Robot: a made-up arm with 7 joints.
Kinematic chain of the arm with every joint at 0, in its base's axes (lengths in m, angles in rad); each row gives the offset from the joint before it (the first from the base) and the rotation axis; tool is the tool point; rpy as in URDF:
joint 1: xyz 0 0 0.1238 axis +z
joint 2: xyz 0 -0.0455 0.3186 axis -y
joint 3: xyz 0 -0.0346 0.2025 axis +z
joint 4: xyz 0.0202 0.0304 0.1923 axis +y
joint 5: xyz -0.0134 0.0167 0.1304 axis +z
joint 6: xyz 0 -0.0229 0.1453 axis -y
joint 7: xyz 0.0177 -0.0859 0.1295 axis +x
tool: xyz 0 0 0 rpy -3.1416 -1.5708 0
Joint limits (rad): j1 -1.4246..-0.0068 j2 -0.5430..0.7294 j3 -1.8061..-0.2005 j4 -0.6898..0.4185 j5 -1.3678..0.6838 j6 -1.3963..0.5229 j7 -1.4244..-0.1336
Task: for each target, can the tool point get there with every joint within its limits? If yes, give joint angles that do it. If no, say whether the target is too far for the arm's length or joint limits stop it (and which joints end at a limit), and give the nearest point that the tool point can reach.
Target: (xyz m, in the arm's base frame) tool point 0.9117 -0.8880 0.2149
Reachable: no: too far | nearest point 0.4132 -0.4025 0.8224 | short by 0.924 m
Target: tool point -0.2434 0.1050 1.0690
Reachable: yes | joints -0.1661 0.1652 -1.3023 -0.4467 -1.1564 -1.0462 -0.2536
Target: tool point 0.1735 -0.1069 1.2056
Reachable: yes | joints -0.1346 -0.3079 -1.4618 -0.2454 0.0994 -0.4722 -0.8308
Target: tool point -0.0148 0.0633 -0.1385
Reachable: no: joint limits stop it (at a limit: joint 2, joint 4, joint 5, joint 6) | nearest point -0.1262 0.5399 0.6880 | short by 0.961 m
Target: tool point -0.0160 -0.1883 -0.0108
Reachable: no: joint limits stop it (at a limit: joint 1, joint 2, joint 3, joint 4, joint 5, joint 6) | nearest point -0.5524 -0.1311 0.6895 | short by 0.884 m
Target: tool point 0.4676 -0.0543 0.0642
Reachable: no: joint limits stop it (at a limit: joint 1, joint 2, joint 3, joint 4, joint 5, joint 6) | nearest point 0.5435 -0.0947 0.8005 | short by 0.741 m
